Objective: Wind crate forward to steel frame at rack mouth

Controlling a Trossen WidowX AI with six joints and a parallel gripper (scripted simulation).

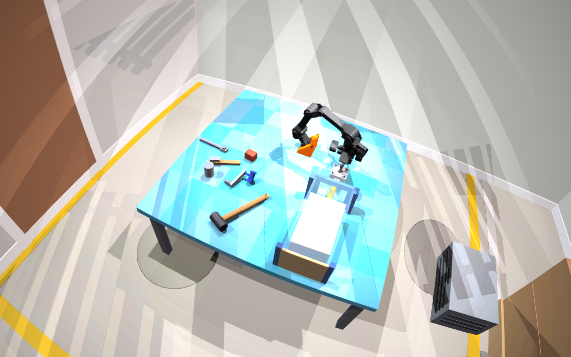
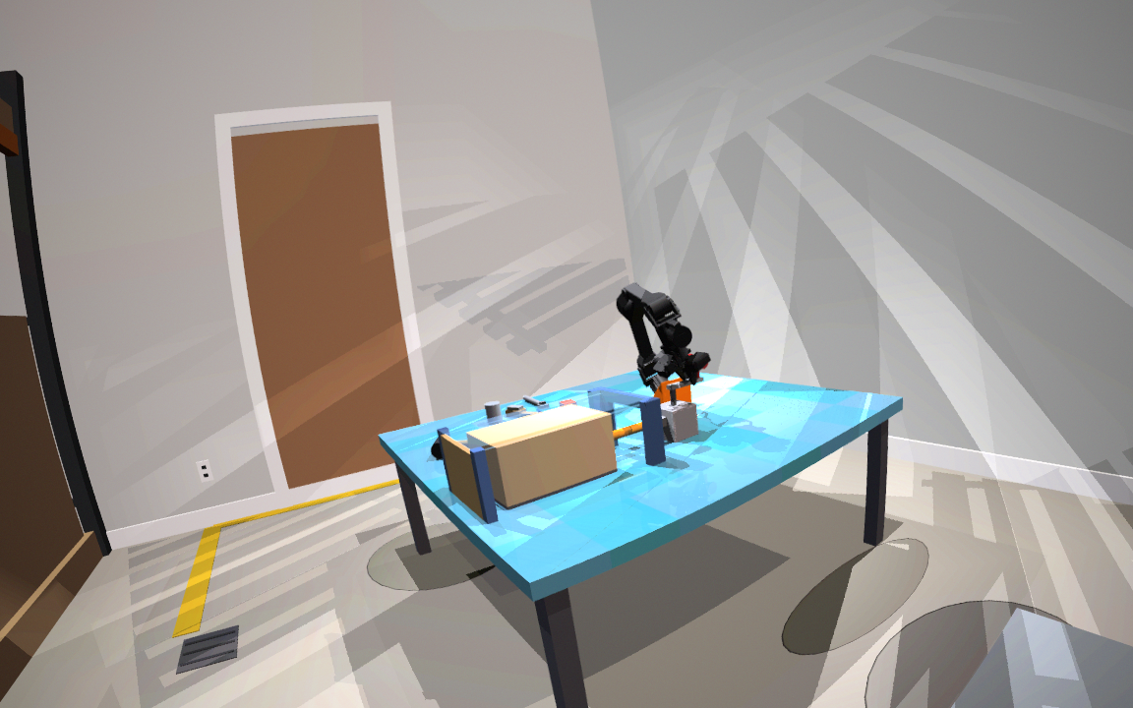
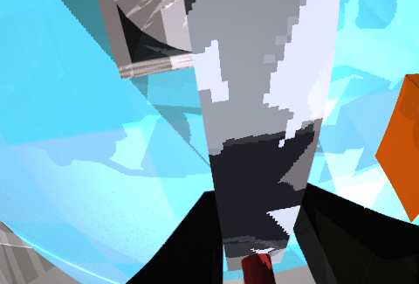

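Right now my gripper tip is 50 mm below the red knob and 30 mm past it. From my gripper tip the other things lie so: clear-panelled cubby 480 mm ahead, 20 mm to the right, 20 mm below; then grey winch 100 mm below, 60 mm ahead, 10 mm to the right; then winch handle 20 mm above, 10 mm ahead.
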